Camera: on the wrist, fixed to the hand. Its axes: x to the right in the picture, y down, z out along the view.
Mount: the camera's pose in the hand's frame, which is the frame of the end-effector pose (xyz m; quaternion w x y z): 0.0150 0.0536 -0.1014 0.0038 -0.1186 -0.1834 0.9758
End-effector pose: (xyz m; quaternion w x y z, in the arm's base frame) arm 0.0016 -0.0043 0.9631 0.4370 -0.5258 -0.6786 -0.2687
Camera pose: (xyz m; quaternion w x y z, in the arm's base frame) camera 0.0829 -0.0645 1.0192 0.0770 -0.7653 0.4622 0.4413
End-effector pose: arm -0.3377 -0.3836 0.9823 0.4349 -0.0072 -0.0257 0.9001
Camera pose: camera -0.3854 -0.4010 0.8784 0.8823 -0.0884 0.1796 -0.4261
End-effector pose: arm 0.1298 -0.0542 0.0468 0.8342 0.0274 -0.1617 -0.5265
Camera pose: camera 0.2126 -0.0563 -0.0340 0.4905 -0.3532 -0.1179 0.7879
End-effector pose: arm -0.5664 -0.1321 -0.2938 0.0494 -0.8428 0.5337 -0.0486
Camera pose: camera -0.6216 -0.1717 -0.2002 0.0455 0.5028 0.8212 0.2659
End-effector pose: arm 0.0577 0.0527 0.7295 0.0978 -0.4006 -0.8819 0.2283
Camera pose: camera 0.1193 0.1277 0.7924 0.4317 0.8319 -0.3426 -0.0652
